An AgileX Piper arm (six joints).
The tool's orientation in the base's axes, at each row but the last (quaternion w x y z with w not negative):
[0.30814, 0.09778, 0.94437, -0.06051]
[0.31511, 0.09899, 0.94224, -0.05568]
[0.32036, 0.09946, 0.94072, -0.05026]
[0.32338, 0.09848, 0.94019, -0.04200]
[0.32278, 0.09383, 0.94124, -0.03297]
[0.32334, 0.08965, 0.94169, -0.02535]
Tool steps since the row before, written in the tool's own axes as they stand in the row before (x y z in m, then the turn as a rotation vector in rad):
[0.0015, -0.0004, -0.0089, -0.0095, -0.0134, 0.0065]
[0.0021, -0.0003, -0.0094, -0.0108, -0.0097, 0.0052]
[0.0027, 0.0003, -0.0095, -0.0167, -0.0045, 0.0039]
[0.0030, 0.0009, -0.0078, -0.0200, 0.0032, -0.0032]
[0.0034, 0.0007, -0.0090, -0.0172, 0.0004, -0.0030]
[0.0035, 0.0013, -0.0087, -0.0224, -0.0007, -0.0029]
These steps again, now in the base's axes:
[-0.0063, 0.0014, 0.0063, 0.0082, -0.0156, 0.0011]
[-0.0072, 0.0016, 0.0062, 0.0093, -0.0120, 0.0028]
[-0.0077, 0.0022, 0.0058, 0.0143, -0.0076, 0.0073]
[-0.0068, 0.0025, 0.0043, 0.0142, 0.0004, 0.0148]
[-0.0079, 0.0023, 0.0050, 0.0116, -0.0019, 0.0129]
[-0.0077, 0.0027, 0.0047, 0.0155, -0.0038, 0.0160]

